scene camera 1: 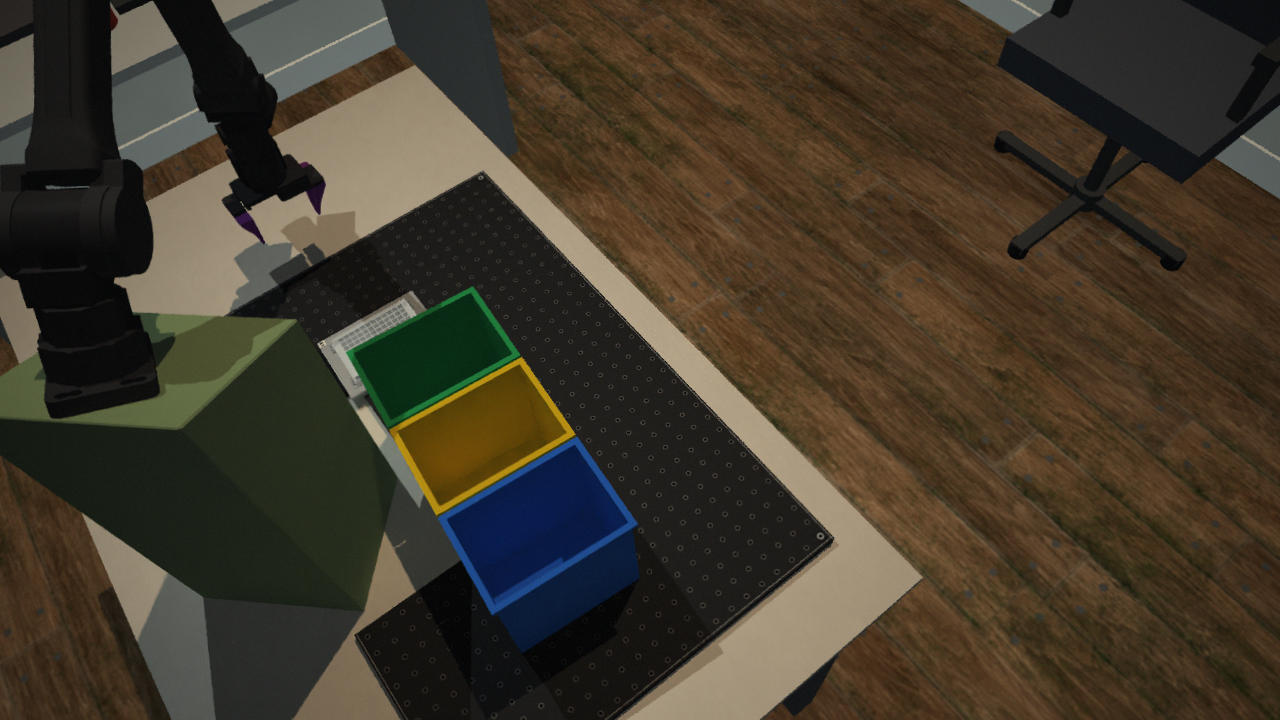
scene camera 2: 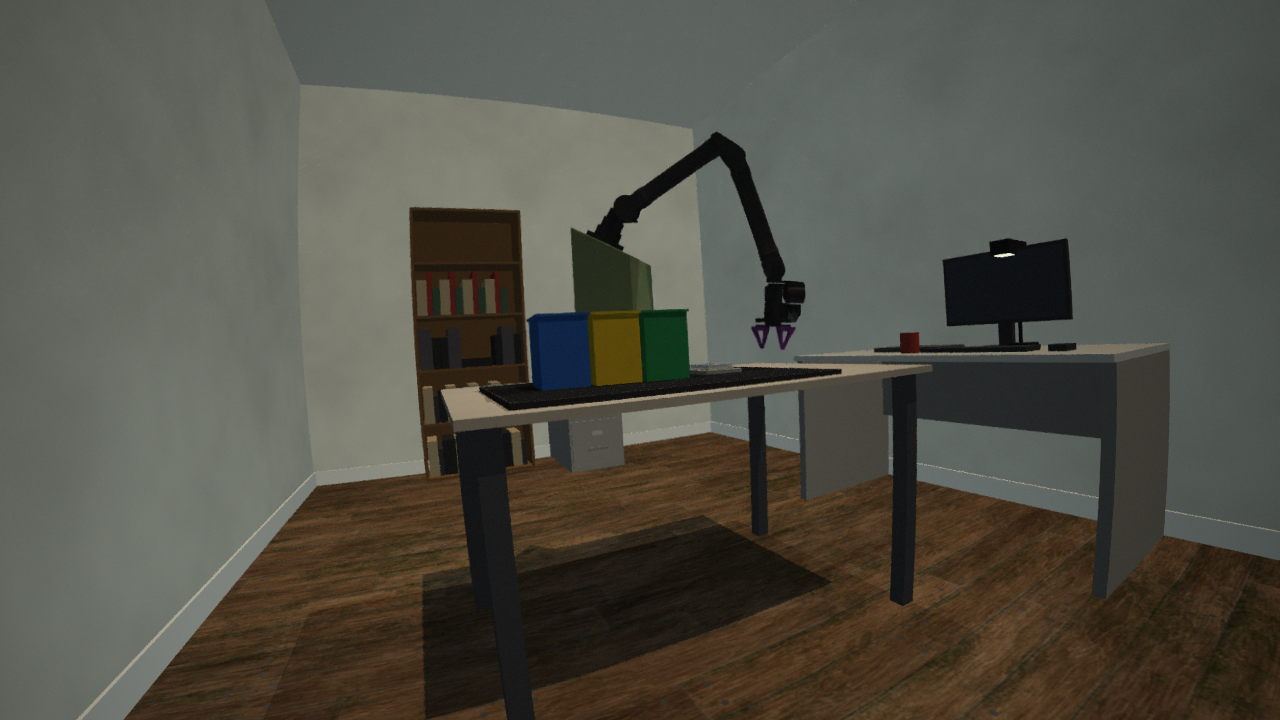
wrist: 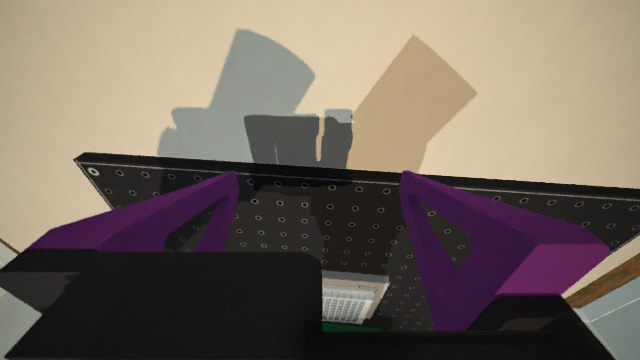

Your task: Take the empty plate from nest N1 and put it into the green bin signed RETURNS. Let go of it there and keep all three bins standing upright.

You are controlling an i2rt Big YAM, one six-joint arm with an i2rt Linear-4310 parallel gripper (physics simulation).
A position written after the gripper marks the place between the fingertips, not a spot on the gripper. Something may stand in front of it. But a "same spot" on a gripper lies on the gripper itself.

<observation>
gripper: scene camera 1; scene camera 2; wrist 318,180
yellow bin: scene camera 1 466,443; scene camera 2 614,336
blue bin: scene camera 1; scene camera 2; not seen in the wrist view (out of frame)
same spot on gripper: (scene camera 2: 780,328) = (scene camera 1: 325,184)
same spot on blue bin: (scene camera 2: 559,344) = (scene camera 1: 611,516)
</observation>
